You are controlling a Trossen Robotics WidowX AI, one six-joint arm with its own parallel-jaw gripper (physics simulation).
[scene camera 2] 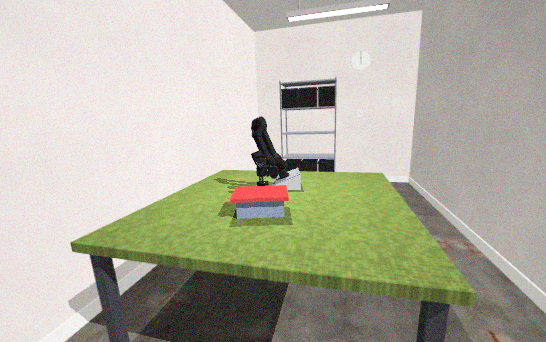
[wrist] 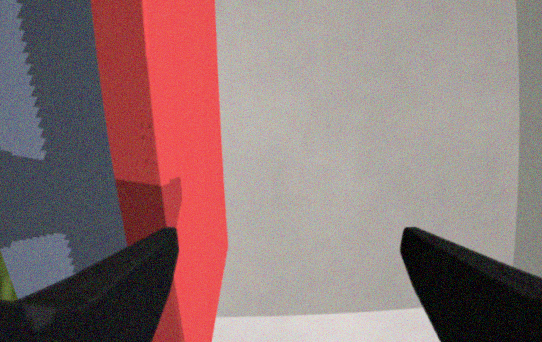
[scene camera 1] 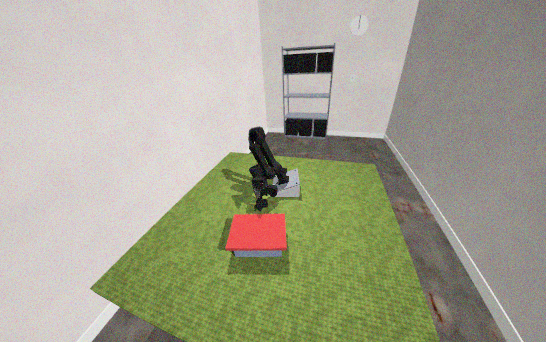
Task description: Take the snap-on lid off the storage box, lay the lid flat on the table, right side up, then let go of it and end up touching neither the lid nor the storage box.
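Note:
The storage box (scene camera 1: 257,253) (scene camera 2: 260,210) (wrist: 65,90) is blue-grey and stands upright on the green table. Its red lid (scene camera 1: 257,232) (scene camera 2: 260,194) (wrist: 187,100) lies level on top of it, right side up, and overhangs the sides. My gripper (scene camera 1: 261,205) (scene camera 2: 262,183) (wrist: 292,240) is open and empty, on the arm's side of the box, behind it in the scene views. In the wrist view the lid's edge runs along the left, partly behind the left finger, and the right finger stands well off it. The lower part of the gripper is hidden behind the lid in scene camera 2.
The arm's light grey base (scene camera 1: 289,191) (scene camera 2: 292,181) stands on the table (scene camera 1: 340,240) (scene camera 2: 340,230) behind the box, a little to the right. White walls rise beyond the table, and a metal shelf rack (scene camera 1: 306,95) (scene camera 2: 307,133) stands against the far wall.

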